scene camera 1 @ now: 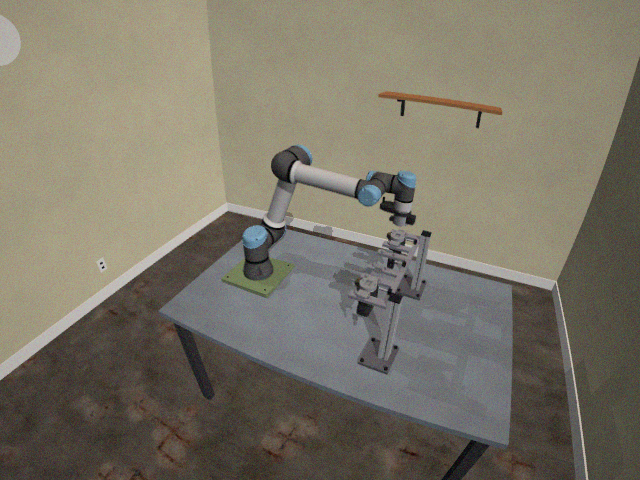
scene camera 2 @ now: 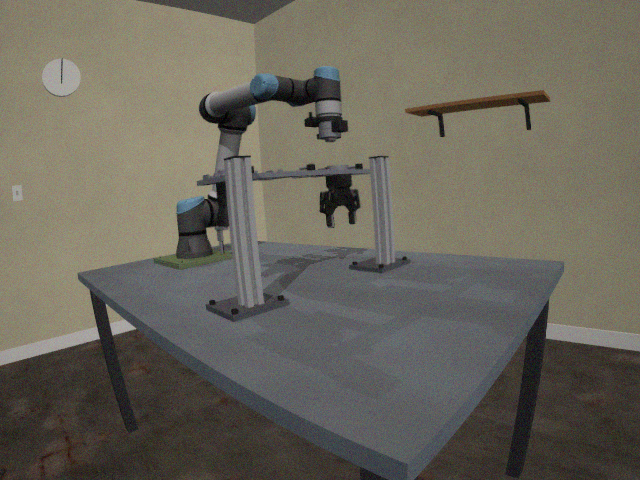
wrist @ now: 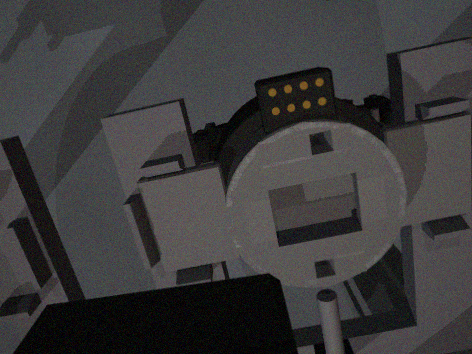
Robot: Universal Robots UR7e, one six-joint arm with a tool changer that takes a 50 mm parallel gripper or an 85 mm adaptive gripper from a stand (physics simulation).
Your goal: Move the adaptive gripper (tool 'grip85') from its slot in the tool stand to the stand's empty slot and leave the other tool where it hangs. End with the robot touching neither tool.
Observation:
I see a tool stand (scene camera 2: 250,300).
The tool stand also shows in scene camera 1 (scene camera 1: 378,355).

